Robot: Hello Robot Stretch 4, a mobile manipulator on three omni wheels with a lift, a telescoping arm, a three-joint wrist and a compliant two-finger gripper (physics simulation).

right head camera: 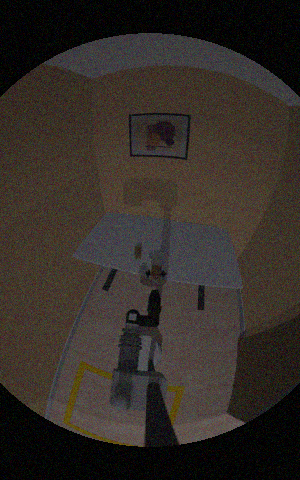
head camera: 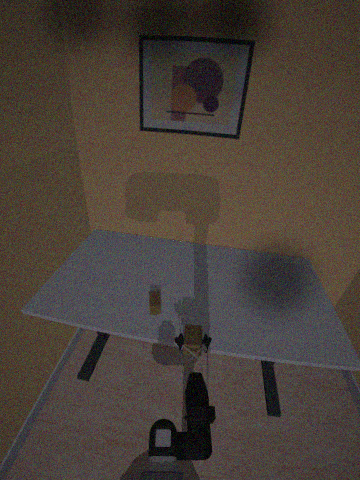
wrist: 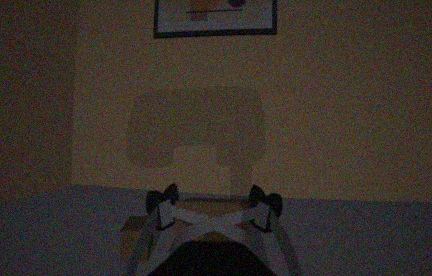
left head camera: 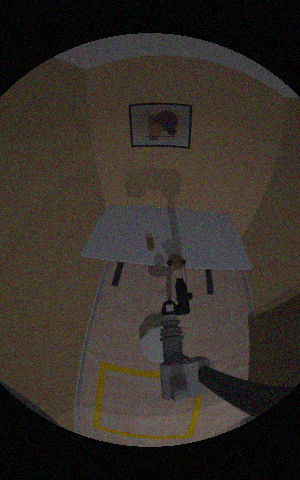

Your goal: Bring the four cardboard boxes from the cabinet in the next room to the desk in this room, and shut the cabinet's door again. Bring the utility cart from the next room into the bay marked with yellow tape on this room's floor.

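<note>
My gripper (head camera: 193,342) (left head camera: 176,262) (right head camera: 156,274) (wrist: 215,199) is shut on a brown cardboard box (head camera: 193,332) (wrist: 215,204), held between its two dark fingertips at the desk's front edge. In the head view the held box overlaps the near part of the desk top; its exact height above it is hard to tell. A second small cardboard box (head camera: 155,302) (left head camera: 150,243) (right head camera: 138,251) (wrist: 134,240) stands on the grey desk (head camera: 125,260) (left head camera: 210,235) (right head camera: 200,250) (wrist: 350,230), left of the gripper. The yellow tape bay (left head camera: 100,395) (right head camera: 74,397) is around my base. The cabinet and the cart do not show.
A framed picture (head camera: 197,85) (left head camera: 160,125) (right head camera: 160,136) hangs on the wall behind the desk. Walls stand close on the left and right. Dark desk feet (head camera: 93,356) (head camera: 271,389) rest on the floor under the desk. My shadow falls on the desk and back wall.
</note>
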